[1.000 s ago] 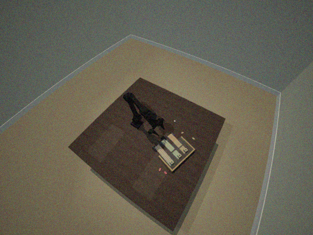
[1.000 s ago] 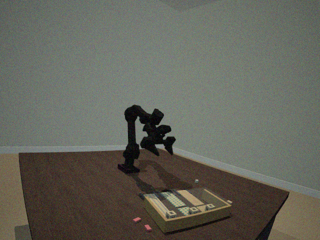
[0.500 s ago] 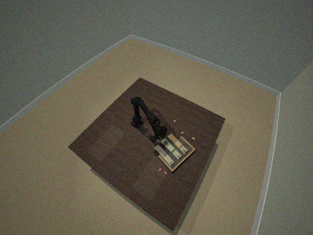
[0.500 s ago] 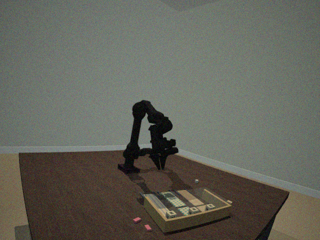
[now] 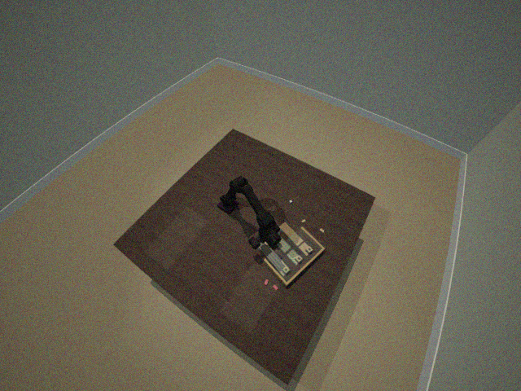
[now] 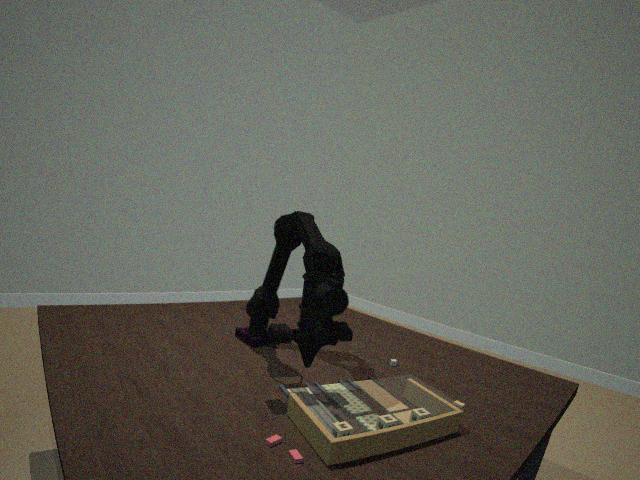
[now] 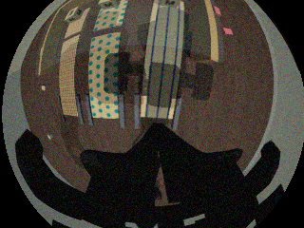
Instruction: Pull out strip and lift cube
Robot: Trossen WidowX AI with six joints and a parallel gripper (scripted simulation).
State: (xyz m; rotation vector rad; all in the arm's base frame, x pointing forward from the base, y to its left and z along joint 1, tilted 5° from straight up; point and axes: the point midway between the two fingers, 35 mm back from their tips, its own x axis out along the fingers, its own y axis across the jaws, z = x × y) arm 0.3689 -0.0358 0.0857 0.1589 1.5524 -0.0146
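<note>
Now: the teal-dotted strip 8 cm to the left of my gripper tip, 7 cm below it and 5 cm ahead of it.
</note>
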